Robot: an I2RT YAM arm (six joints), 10 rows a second.
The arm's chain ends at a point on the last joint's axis. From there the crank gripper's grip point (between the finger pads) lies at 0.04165 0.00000 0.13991 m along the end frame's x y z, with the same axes.
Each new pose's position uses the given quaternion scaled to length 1; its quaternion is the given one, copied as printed.
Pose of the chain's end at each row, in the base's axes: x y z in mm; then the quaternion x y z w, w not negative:
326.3 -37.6 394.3 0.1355 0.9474 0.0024 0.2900
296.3 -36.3 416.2 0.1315 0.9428 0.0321 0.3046
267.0 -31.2 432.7 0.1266 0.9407 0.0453 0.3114
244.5 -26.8 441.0 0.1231 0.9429 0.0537 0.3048
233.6 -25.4 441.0 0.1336 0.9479 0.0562 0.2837
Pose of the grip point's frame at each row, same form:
370.2 -37.2 255.1 0.1355 0.9474 0.0024 0.2900
345.4 -27.9 279.0 0.1315 0.9428 0.0321 0.3046
318.3 -19.2 296.6 0.1266 0.9407 0.0453 0.3114
294.1 -12.1 304.5 0.1231 0.9429 0.0537 0.3048
277.5 -9.2 302.7 0.1336 0.9479 0.0562 0.2837

